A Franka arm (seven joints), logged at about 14 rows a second.
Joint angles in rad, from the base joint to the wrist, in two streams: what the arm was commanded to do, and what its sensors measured. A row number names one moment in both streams.
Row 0, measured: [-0.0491 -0.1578 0.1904 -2.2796 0.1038 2.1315 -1.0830]
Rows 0 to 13, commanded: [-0.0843 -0.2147 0.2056 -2.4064 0.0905 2.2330 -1.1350]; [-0.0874 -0.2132 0.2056 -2.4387 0.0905 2.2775 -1.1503]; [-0.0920 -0.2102 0.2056 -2.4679 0.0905 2.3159 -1.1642]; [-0.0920 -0.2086 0.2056 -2.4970 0.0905 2.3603 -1.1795]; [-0.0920 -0.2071 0.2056 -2.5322 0.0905 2.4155 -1.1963]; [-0.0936 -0.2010 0.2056 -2.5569 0.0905 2.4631 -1.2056]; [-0.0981 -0.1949 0.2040 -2.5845 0.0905 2.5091 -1.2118]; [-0.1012 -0.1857 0.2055 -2.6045 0.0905 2.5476 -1.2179]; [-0.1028 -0.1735 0.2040 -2.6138 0.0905 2.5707 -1.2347]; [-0.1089 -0.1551 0.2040 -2.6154 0.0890 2.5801 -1.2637]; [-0.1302 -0.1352 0.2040 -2.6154 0.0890 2.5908 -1.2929]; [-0.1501 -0.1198 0.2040 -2.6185 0.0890 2.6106 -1.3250]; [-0.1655 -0.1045 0.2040 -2.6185 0.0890 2.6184 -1.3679]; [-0.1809 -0.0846 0.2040 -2.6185 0.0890 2.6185 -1.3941]
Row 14, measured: [-0.1336 -0.1178 0.1901 -2.6143 0.0995 2.5963 -1.3310]
